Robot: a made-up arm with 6 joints.
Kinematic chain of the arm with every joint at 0, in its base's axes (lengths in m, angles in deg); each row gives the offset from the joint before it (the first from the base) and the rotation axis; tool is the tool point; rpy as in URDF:
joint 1: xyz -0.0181 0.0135 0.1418 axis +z
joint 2: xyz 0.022 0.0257 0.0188 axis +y
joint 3: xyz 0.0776 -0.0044 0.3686 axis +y
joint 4: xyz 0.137 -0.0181 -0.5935 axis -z
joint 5: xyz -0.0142 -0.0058 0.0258 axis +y
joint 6: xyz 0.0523 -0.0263 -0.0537 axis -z
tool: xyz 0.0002 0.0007 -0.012 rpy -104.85 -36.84 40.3
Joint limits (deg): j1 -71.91..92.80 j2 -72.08..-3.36 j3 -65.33..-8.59 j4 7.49..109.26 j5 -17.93..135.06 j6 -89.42..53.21
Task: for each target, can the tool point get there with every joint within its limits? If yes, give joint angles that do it. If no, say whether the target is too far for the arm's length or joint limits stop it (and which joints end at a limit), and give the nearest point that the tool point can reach.
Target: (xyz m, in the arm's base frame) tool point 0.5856 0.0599 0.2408
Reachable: yes | joints 7.77 -12.59 -36.65 15.90 5.61 -6.33
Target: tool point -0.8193 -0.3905 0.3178
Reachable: no: joint limits stop it (at a limit: joint 1, joint 2, joint 3, joint 5, joint 6) | nearest point 0.0237 -0.3116 0.3767 | short by 0.849 m
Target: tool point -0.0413 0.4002 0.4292
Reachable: yes | joints 78.30 -50.85 -26.20 91.76 120.26 -71.01
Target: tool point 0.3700 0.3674 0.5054
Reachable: yes | joints 31.57 -26.87 -51.42 87.47 117.95 -34.71
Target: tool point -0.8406 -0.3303 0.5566
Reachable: no: joint limits stop it (at a limit: joint 1, joint 2, joint 3, joint 5, joint 6) | nearest point -0.1230 -0.0196 0.8521 | short by 0.836 m
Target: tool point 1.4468 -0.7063 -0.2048
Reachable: no: too far | nearest point 0.5909 -0.2857 0.2480 | short by 1.056 m
